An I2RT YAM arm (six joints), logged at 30 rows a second.
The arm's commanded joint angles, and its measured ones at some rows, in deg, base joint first. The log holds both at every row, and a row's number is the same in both.
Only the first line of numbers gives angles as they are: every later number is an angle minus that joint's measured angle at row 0.
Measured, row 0:
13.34, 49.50, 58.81, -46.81, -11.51, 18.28
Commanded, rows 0 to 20:
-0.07, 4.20, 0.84, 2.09, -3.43, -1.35
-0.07, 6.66, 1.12, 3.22, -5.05, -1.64
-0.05, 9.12, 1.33, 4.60, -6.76, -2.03
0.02, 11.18, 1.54, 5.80, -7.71, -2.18
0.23, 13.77, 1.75, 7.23, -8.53, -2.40
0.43, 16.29, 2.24, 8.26, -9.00, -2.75
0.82, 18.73, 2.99, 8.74, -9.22, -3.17
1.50, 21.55, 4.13, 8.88, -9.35, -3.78
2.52, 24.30, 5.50, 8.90, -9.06, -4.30
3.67, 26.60, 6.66, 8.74, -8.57, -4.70
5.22, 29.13, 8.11, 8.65, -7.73, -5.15
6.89, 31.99, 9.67, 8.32, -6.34, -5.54
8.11, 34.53, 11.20, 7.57, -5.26, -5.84
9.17, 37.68, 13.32, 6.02, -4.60, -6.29
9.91, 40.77, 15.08, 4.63, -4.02, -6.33
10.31, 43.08, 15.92, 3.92, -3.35, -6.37
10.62, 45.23, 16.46, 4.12, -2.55, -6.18
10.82, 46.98, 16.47, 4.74, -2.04, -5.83
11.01, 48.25, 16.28, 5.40, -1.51, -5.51
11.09, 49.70, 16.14, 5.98, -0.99, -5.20
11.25, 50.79, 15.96, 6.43, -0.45, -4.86
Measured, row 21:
10.82, 48.74, 15.84, 7.06, -3.04, -5.29
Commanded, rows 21 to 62:
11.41, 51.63, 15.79, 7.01, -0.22, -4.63
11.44, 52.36, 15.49, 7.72, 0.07, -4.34
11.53, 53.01, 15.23, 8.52, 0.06, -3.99
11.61, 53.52, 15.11, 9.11, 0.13, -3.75
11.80, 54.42, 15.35, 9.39, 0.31, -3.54
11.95, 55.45, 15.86, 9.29, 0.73, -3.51
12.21, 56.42, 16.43, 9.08, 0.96, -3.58
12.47, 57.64, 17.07, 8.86, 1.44, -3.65
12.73, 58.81, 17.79, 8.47, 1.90, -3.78
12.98, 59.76, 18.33, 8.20, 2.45, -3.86
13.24, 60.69, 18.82, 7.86, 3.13, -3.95
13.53, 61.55, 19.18, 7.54, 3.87, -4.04
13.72, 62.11, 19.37, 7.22, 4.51, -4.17
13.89, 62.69, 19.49, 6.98, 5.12, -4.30
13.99, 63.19, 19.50, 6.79, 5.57, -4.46
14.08, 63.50, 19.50, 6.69, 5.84, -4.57
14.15, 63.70, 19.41, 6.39, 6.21, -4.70
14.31, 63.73, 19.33, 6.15, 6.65, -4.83
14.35, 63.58, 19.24, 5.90, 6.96, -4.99
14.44, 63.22, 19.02, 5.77, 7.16, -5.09
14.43, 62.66, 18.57, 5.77, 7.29, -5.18
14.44, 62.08, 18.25, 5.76, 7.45, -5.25
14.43, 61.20, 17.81, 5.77, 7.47, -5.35
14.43, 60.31, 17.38, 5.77, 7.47, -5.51
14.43, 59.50, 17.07, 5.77, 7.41, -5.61
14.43, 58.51, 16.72, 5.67, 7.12, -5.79
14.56, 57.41, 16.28, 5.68, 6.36, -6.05
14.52, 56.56, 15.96, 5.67, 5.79, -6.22
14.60, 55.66, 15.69, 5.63, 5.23, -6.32
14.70, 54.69, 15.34, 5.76, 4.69, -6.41
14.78, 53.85, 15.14, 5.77, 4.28, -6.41
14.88, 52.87, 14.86, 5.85, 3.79, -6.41
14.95, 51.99, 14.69, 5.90, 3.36, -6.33
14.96, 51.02, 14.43, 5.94, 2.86, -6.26
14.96, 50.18, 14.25, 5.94, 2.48, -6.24
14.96, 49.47, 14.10, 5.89, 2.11, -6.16
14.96, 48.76, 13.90, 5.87, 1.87, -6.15
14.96, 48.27, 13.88, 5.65, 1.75, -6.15
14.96, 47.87, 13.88, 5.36, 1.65, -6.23
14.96, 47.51, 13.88, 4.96, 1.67, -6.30
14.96, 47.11, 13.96, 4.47, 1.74, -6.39
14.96, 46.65, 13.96, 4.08, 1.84, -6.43
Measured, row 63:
14.93, 47.53, 13.94, 6.06, 2.52, -5.83
